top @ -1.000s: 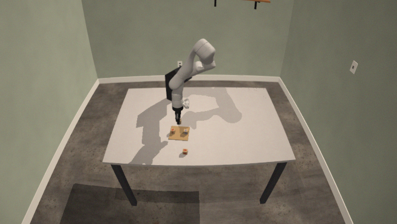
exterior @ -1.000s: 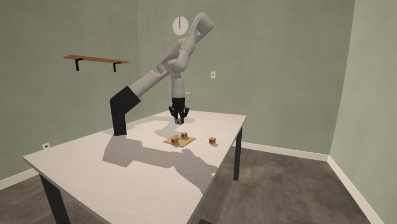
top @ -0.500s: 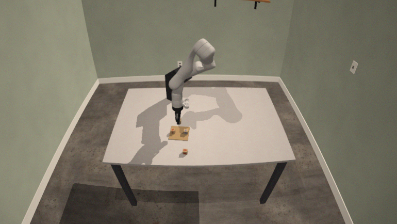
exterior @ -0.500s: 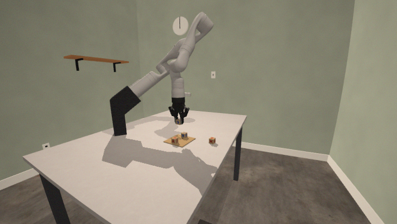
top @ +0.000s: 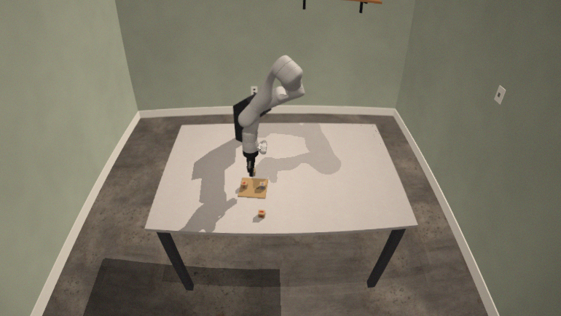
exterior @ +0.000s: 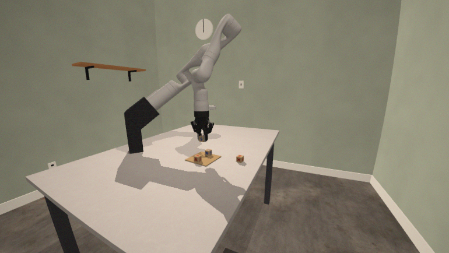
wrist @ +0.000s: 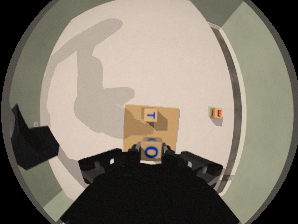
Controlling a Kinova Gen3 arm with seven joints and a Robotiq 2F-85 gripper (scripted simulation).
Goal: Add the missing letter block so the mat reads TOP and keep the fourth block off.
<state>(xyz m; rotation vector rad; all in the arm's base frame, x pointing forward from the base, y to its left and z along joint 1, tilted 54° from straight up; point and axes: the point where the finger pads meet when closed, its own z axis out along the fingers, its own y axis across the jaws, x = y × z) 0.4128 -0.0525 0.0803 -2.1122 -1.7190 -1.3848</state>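
My gripper is now 120 mm above the tan mat. The rest, counted from my hand: red-lettered block 50 mm to the right, 100 mm below.
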